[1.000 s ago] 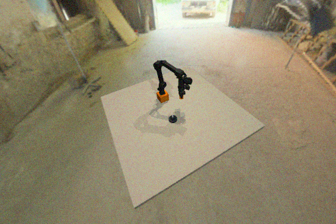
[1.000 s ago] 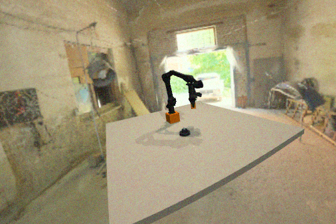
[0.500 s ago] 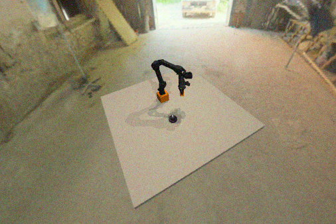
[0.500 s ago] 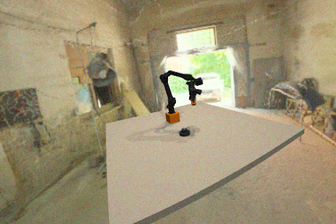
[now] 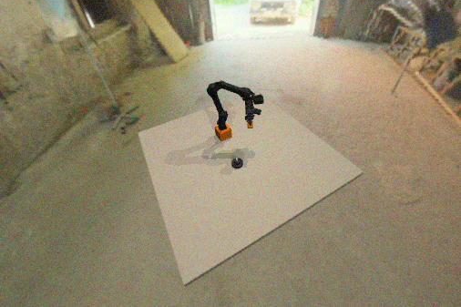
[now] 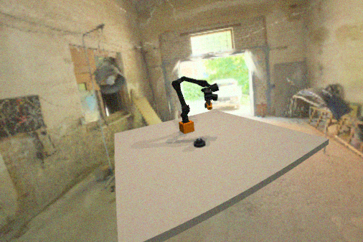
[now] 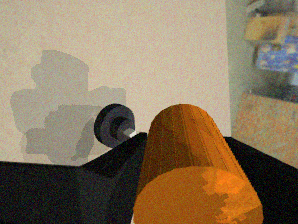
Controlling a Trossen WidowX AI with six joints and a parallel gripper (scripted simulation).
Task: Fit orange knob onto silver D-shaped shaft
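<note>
My gripper tip is 3 cm past the orange knob, 1 cm to the right of it and 2 cm below it. Round my gripper tip: round black pedestal 9 cm ahead, 15 cm to the right, 21 cm below.
</note>
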